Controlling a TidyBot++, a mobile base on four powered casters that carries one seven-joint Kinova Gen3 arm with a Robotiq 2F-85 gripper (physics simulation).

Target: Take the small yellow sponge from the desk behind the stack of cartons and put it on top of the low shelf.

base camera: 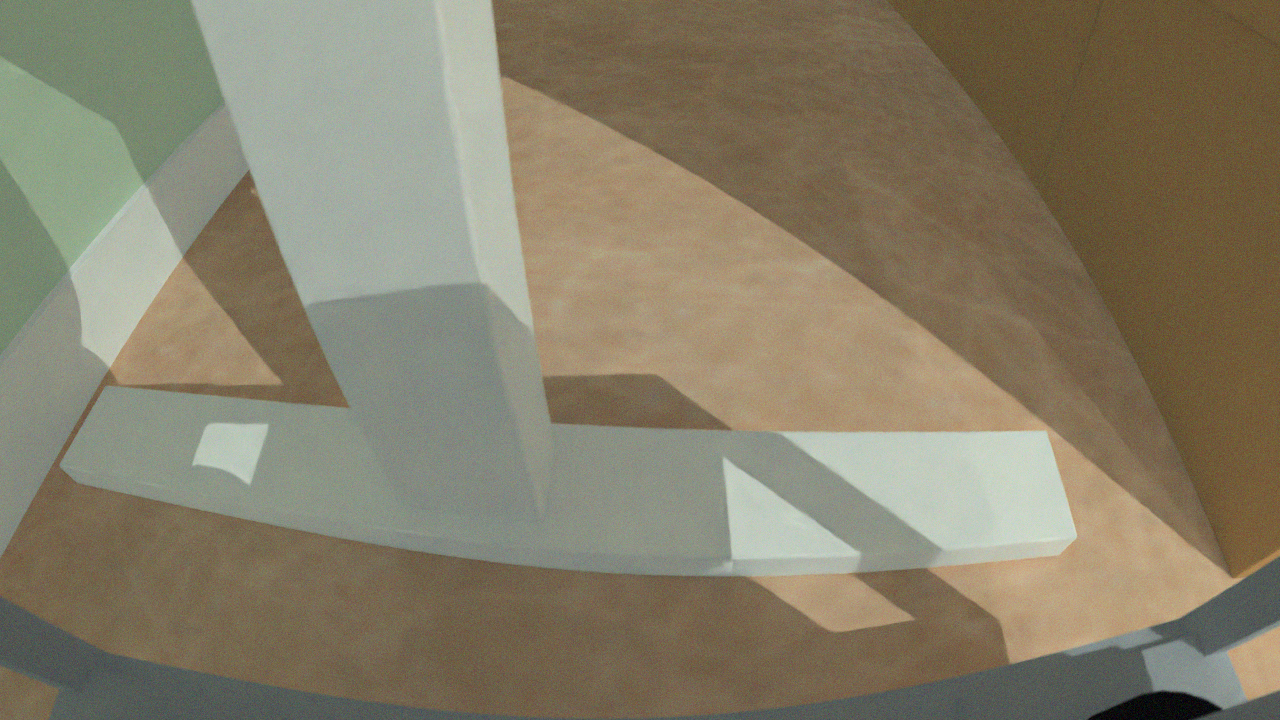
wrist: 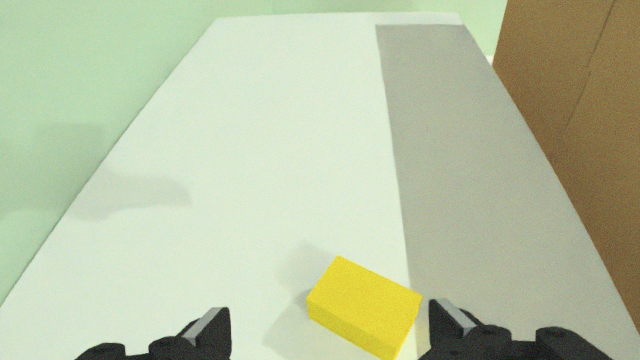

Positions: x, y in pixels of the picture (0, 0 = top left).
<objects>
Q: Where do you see a stack of brown cartons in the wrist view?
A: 565, 73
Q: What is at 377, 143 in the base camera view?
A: A white desk.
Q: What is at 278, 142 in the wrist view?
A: A white desk.
</objects>
